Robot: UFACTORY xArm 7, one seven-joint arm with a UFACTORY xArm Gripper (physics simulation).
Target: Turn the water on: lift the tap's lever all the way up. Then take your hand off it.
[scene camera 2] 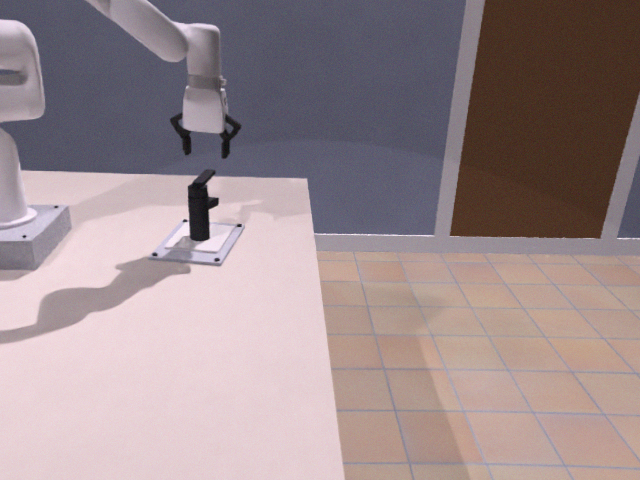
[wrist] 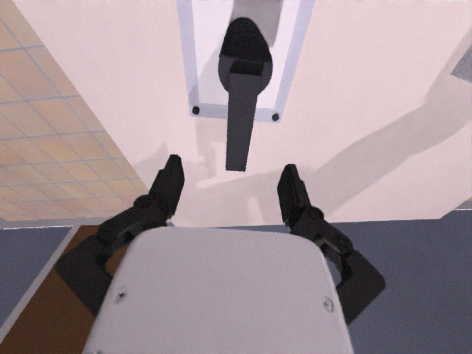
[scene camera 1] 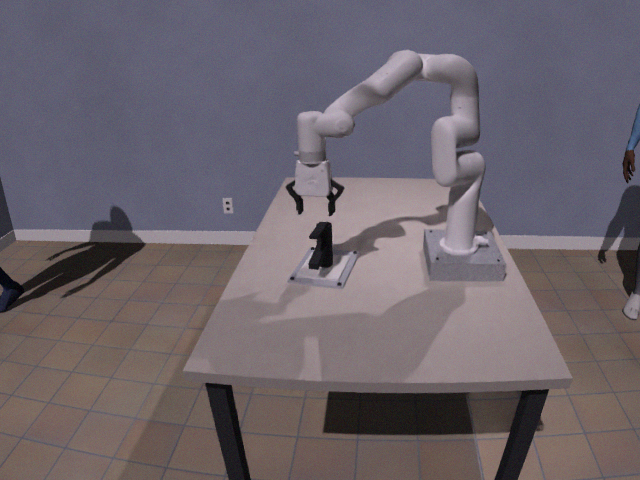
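Seen in the pictures: gripper, between the fingertips: point(scene camera 2: 206, 155) point(wrist: 232, 171) point(scene camera 1: 315, 213); arm's base, origin of its link: point(scene camera 2: 5, 219) point(scene camera 1: 458, 246).
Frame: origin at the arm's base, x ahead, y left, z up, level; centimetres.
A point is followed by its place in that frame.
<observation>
A black tap point(scene camera 1: 325, 249) {x 42.0, y 6.3, z 1.9 cm} point(scene camera 2: 199, 217) {x 42.9, y -0.3, z 1.1 cm} stands upright on a light plate point(scene camera 1: 315, 281) {x 44.7, y 12.5, z -5.7 cm} point(scene camera 2: 186, 256) {x 40.4, y -7.8, z -5.7 cm} point(wrist: 295, 55) {x 35.1, y 4.8, z -5.7 cm}. Its flat lever point(scene camera 1: 316, 231) {x 44.2, y 9.3, z 9.1 cm} point(scene camera 2: 205, 177) {x 44.0, y 6.2, z 9.1 cm} point(wrist: 241, 122) {x 43.3, y 6.2, z 9.1 cm} sticks out from the top on the same side as the short spout point(scene camera 1: 315, 260) {x 44.5, y 12.8, z 1.5 cm} point(scene camera 2: 213, 202) {x 45.5, y 9.4, z 1.5 cm}. The lever's exact tilt is hard to judge. My gripper point(scene camera 1: 315, 212) {x 44.3, y 7.9, z 14.1 cm} point(scene camera 2: 205, 154) {x 44.3, y 7.9, z 14.1 cm} point(wrist: 232, 171) {x 44.3, y 7.9, z 14.1 cm} is open and empty, pointing down above the lever, with a gap between them in both scene views. In the wrist view the lever's free end shows between the two fingers. The spout is hidden under the lever there.
The tap's plate lies on the table point(scene camera 1: 382, 346) {x 25.8, y 43.3, z -6.5 cm} point(scene camera 2: 248, 361) {x 55.7, y -49.1, z -6.5 cm}, near one long edge. The arm's grey base block point(scene camera 1: 465, 266) {x -0.3, y 10.9, z -1.4 cm} point(scene camera 2: 20, 248) {x 7.4, y -13.0, z -1.4 cm} stands on the other side of the table. Parts of people point(scene camera 1: 628, 165) point(scene camera 1: 9, 291) show beyond the table in scene camera 1.
</observation>
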